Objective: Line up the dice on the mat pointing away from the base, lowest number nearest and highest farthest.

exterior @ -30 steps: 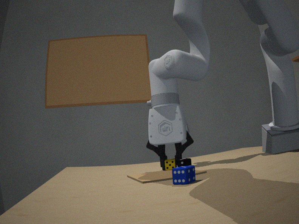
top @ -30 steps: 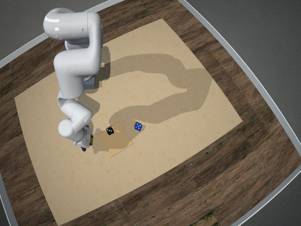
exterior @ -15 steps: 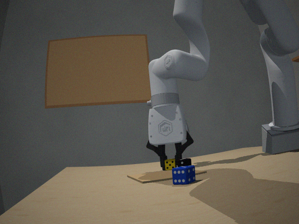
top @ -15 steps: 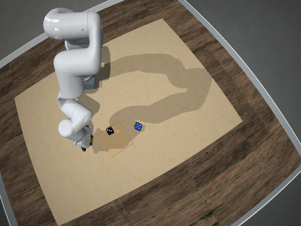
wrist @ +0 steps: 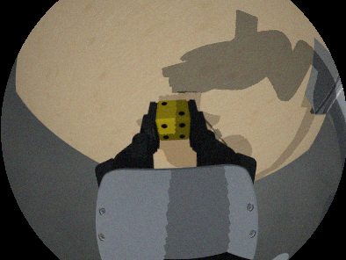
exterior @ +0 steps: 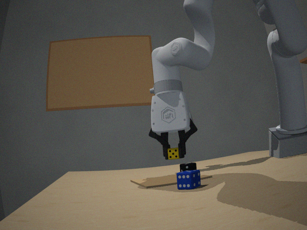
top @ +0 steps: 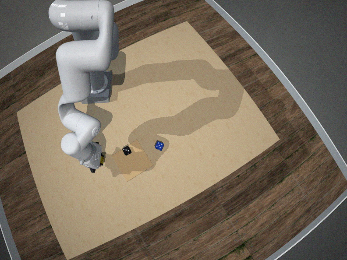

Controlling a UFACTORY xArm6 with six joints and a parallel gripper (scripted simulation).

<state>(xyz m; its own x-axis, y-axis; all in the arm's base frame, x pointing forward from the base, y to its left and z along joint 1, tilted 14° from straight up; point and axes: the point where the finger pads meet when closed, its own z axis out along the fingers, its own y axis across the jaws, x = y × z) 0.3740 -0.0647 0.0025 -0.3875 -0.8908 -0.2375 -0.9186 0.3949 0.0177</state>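
Right now the thin tan mat is 13 cm to the left of my hand, 6 cm below it and 3 cm ahead of it. From my hand the other things lie so: blue die (27 cm to the left, 5 cm below, 1 cm ahead); then yellow die (1 cm below); then black die (12 cm to the left, 4 cm below, 1 cm behind).
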